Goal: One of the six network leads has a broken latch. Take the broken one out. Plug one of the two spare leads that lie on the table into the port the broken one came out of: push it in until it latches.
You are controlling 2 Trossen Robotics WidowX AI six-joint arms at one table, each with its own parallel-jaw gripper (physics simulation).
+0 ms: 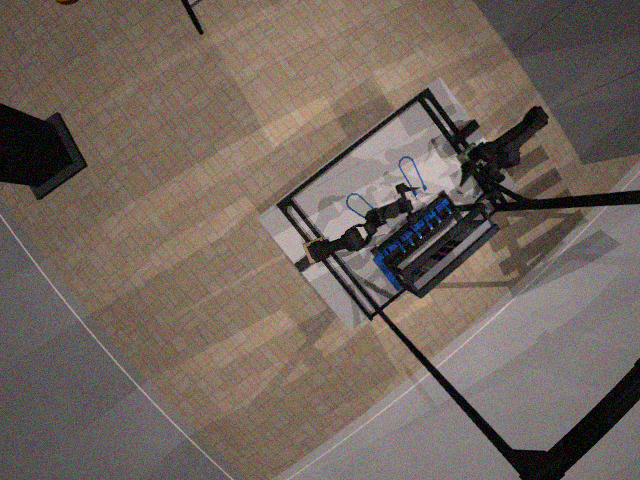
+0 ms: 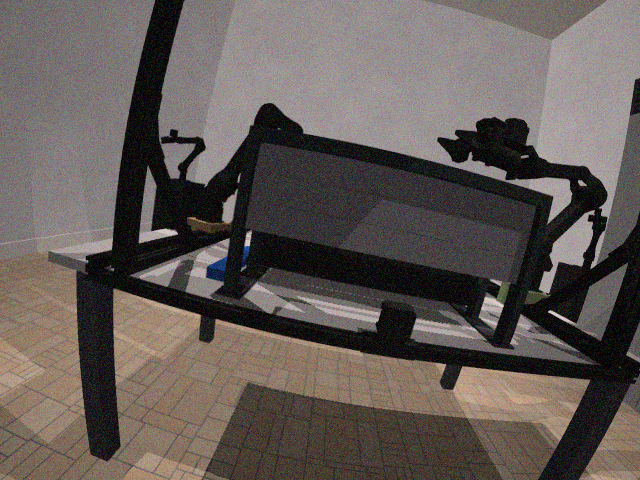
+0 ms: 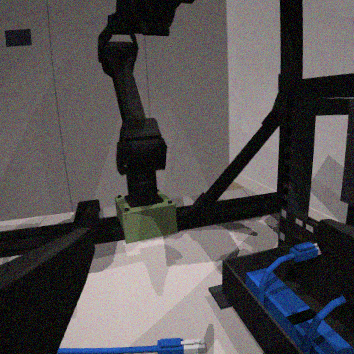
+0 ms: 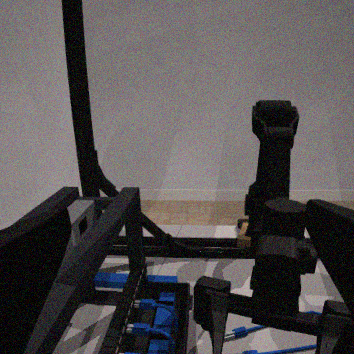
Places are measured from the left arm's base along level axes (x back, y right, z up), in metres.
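Pixels of known places: left gripper, fingertip midpoint: (image 1: 423,197) (image 3: 205,235); right gripper, fingertip midpoint: (image 1: 467,195) (image 2: 446,135) (image 4: 188,215); left arm's base, link origin: (image 1: 316,250) (image 2: 209,220); right arm's base, link origin: (image 1: 474,155) (image 3: 143,199).
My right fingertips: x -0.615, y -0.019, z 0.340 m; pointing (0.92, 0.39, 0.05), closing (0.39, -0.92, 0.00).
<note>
For each thing: its middle in the pictures, then the offset to it from my right fingertips. "pt": a spot on its surface instead. Level surfaces: height alone.
- black rack's, body centre: (image 4: 85,350) (image 2: 381,235) (image 1: 433,239) dy +0.168, dx +0.082, dz -0.255 m
- grey patterned table, surface height: dz -0.386 m
- blue tray, surface spot: (image 2: 223,269) pt dy +0.353, dx +0.283, dz -0.346 m
Several blue network leads (image 1: 424,227) (image 3: 281,298) (image 4: 158,316) are plugged into the black rack's (image 1: 456,243) (image 2: 390,214) panel. I cannot tell which latch is broken. Two spare blue leads lie on the table, one looped at the left (image 1: 348,202) and one at the right (image 1: 417,173). My left gripper (image 1: 410,190) (image 4: 272,335) is open and hangs low over the table beside the right spare lead's plug (image 3: 175,344) (image 4: 246,329). My right gripper (image 1: 465,177) (image 2: 461,145) is open and empty, held high near the rack's end.
The grey patterned table (image 1: 328,195) has a black frame around it. The right arm's green base (image 3: 147,218) and the left arm's tan base (image 1: 310,250) stand on the frame bars. A blue tray (image 2: 223,269) sits under the rack.
</note>
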